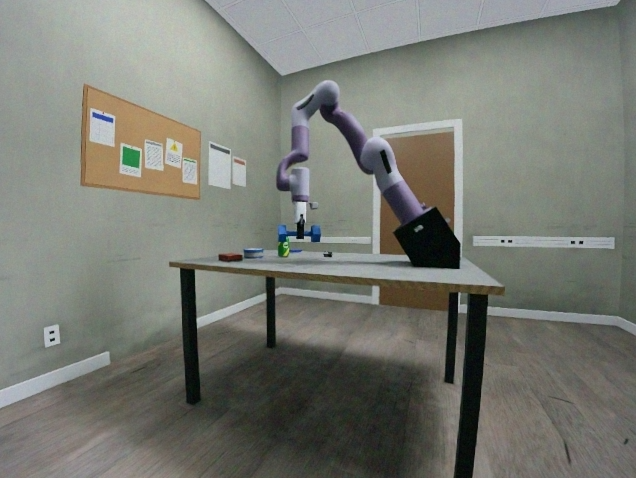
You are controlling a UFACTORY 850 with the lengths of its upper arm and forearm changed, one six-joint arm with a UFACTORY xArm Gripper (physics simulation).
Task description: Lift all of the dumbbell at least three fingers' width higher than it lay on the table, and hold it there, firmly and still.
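Note:
A blue dumbbell [315, 233] hangs level in the air above the far left part of the table [354, 271], with its two heads to the left and right of the fingers. My gripper [300, 235] points straight down and is shut on the dumbbell's handle, midway between the heads. A gap shows between the dumbbell's right head and the table top. The green can stands in front of the lower part of the left head and hides a little of it.
A green and yellow can [283, 248] stands below the dumbbell's left head. To its left are a blue and white round tin [253, 252] and a red-brown block [230, 256]. A flat blue thing [295, 250] and a small black thing [328, 253] lie to its right.

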